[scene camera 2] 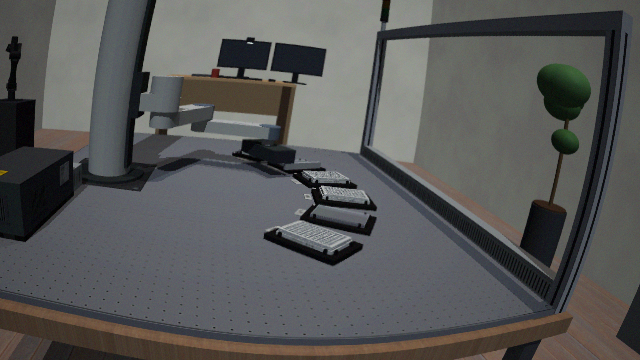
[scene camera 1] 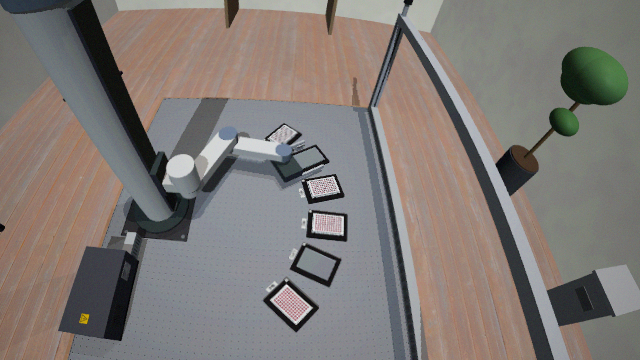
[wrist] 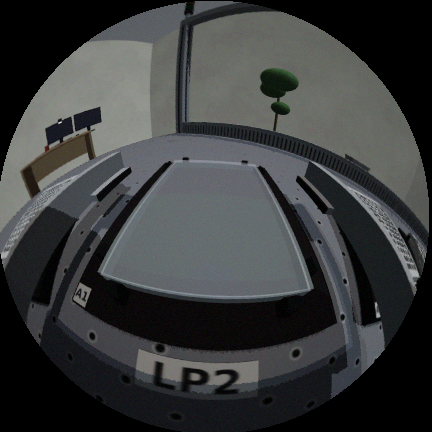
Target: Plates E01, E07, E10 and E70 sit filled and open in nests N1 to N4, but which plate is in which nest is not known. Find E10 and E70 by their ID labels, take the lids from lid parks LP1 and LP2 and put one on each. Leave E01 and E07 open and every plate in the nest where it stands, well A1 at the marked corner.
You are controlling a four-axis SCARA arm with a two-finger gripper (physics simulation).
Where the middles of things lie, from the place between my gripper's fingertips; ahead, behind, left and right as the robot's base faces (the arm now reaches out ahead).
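The lid park LP2 [wrist: 193, 324] is 30 mm below my hand, 20 mm behind it and 10 mm to the right of it. Counted from my hand as well, nest N4 [scene camera 2: 271, 236] is likewise 30 mm below, but 100 mm behind and 680 mm to the right, while the dark control box [scene camera 1: 98, 285] sits 30 mm above my hand, 780 mm behind it and 710 mm to the right of it.
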